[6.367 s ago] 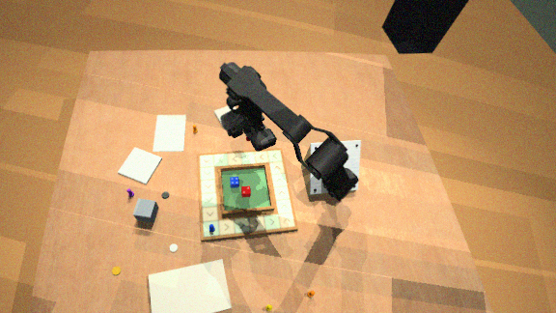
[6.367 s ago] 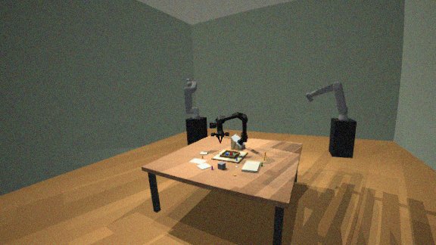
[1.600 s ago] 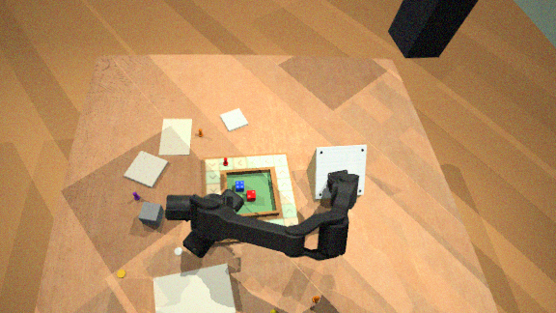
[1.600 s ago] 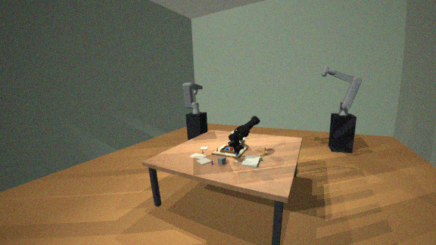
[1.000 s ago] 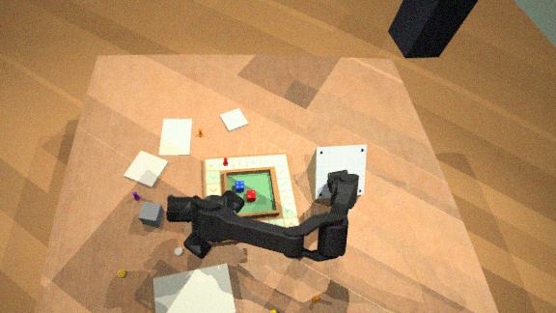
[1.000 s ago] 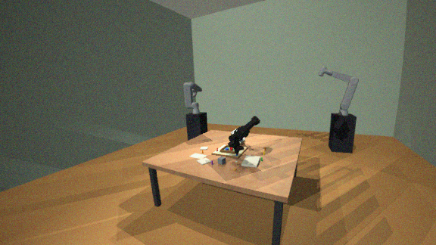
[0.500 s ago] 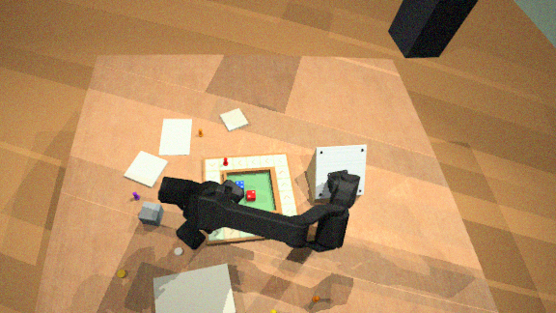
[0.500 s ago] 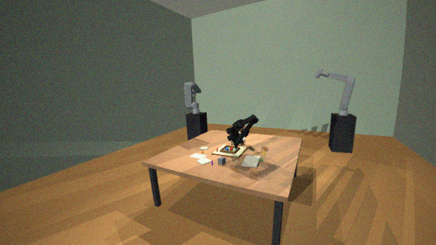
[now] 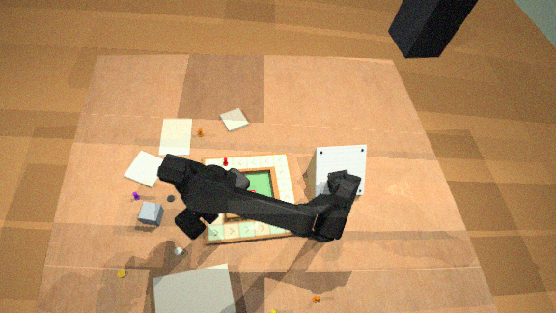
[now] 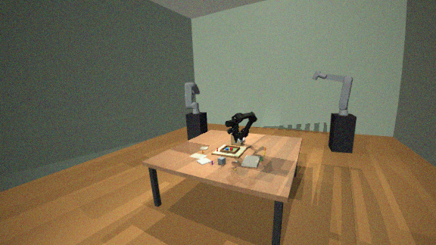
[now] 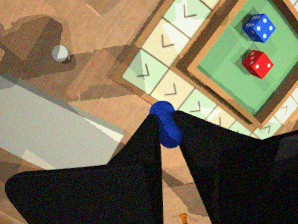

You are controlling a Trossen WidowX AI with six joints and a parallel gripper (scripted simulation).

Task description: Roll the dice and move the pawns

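Right now my gripper tip is 110 mm past the red die, 90 mm to the left of it and 120 mm above it. The rest, counted from my gripper tip: blue pawn: 10 mm above; then grey cube: 180 mm ahead, 80 mm to the right, 120 mm below; then blue die: 90 mm behind, 120 mm to the right, 120 mm below.
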